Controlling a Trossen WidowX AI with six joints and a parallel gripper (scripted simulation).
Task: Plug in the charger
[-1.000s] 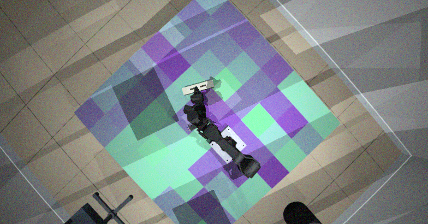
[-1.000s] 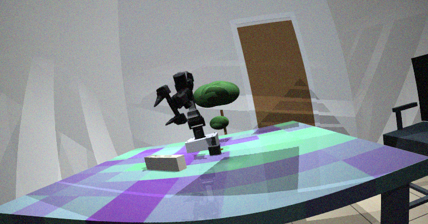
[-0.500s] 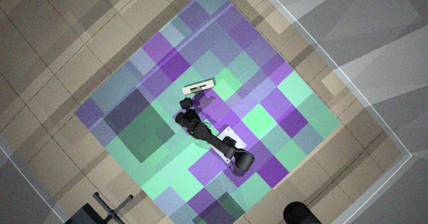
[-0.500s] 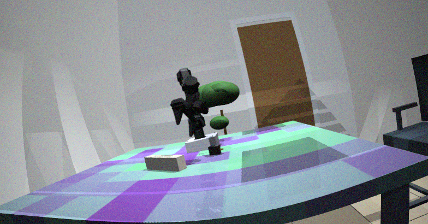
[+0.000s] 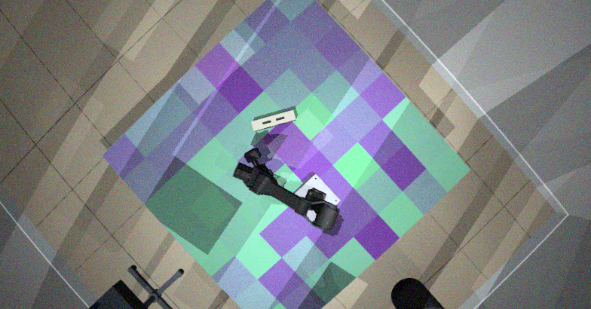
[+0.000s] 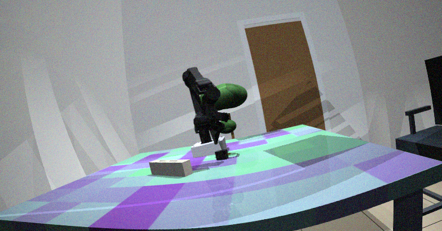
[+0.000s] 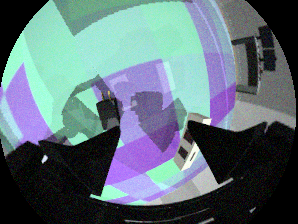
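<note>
Right now the charger is 5 cm behind my gripper tip, 5 cm to the left of it and 7 cm below it.
</note>
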